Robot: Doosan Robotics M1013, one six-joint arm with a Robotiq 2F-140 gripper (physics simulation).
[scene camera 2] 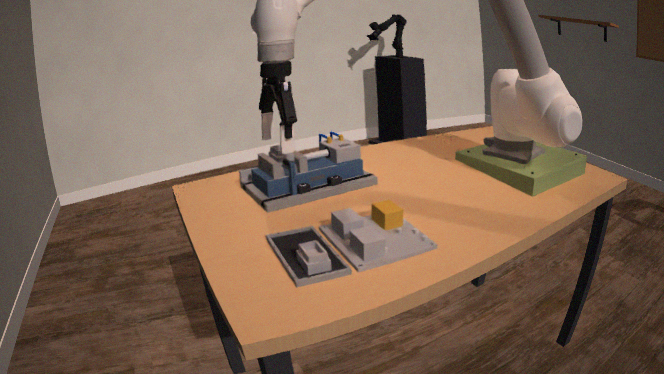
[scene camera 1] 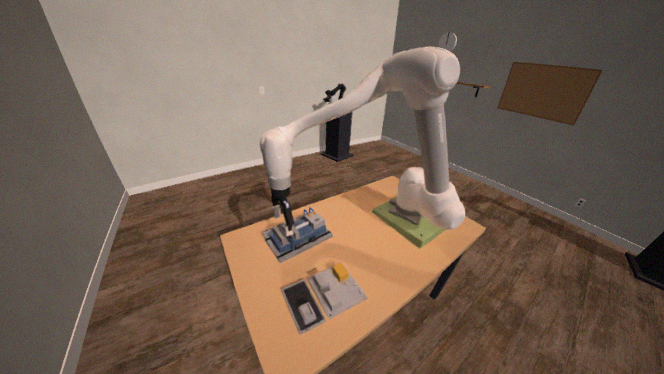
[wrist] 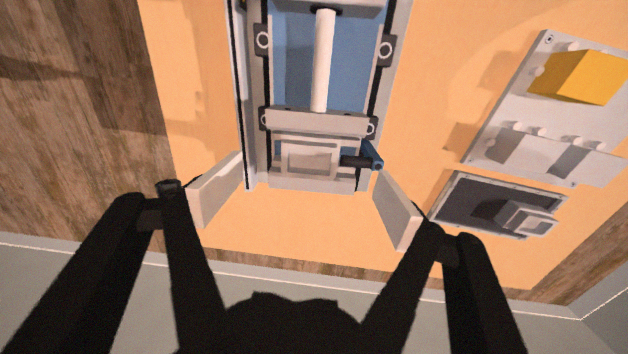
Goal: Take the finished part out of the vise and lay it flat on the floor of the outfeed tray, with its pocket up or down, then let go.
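Frame: origin at the arm's base, x right, y ahead, z up, level; centimetres.
Seen in the pictures: gripper, fingertip midpoint: (scene camera 2: 277, 145) (scene camera 1: 283, 225) (wrist: 309, 174); arm's base, origin of the base link: (scene camera 2: 515, 153) (scene camera 1: 408, 211).
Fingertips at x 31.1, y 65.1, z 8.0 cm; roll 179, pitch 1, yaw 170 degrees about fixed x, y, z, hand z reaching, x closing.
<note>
Offsets run from my fingertips to a thing's middle. "*": to the spot under its first point.
The vise @[dx -0.7, dy -7.4, dz -7.3 cm] (scene camera 1: 312, 231) (scene camera 2: 320, 174) (wrist: 295, 65) stands at the back left of the table. The finished part @[dx +0.1, dy -0.9, dz -2.5 cm] (scene camera 2: 278, 153) (wrist: 310, 161), light grey, sits between its jaws with the pocket up. My gripper (scene camera 1: 283, 224) (scene camera 2: 277, 144) (wrist: 309, 174) is open and empty above the vise, its fingers wide apart on either side of the part in the wrist view, clear of it. The outfeed tray @[* dx -29.2, dy +18.0, dz -11.0 cm] (scene camera 1: 290, 310) (scene camera 2: 282, 259) (wrist: 462, 197), dark-floored with a grey rim, lies nearer the front. Another grey pocketed part @[dx -34.3, dy +14.3, dz -9.9 cm] (scene camera 1: 307, 313) (scene camera 2: 314, 260) (wrist: 530, 221) sits in it, pocket up.
A grey plate @[dx -33.8, dy -1.2, dz -11.9 cm] (scene camera 1: 354, 295) (scene camera 2: 410, 242) (wrist: 540, 112) beside the tray bears a yellow block @[dx -30.7, dy -6.6, dz -9.7 cm] (scene camera 1: 340, 271) (scene camera 2: 387, 215) (wrist: 580, 77) and grey blocks. A black rod @[dx -4.9, dy +0.2, dz -3.3 cm] (wrist: 356, 161) with a blue lever stands right beside the part. The arm's green base (scene camera 1: 407, 227) (scene camera 2: 530, 172) is at the right.
</note>
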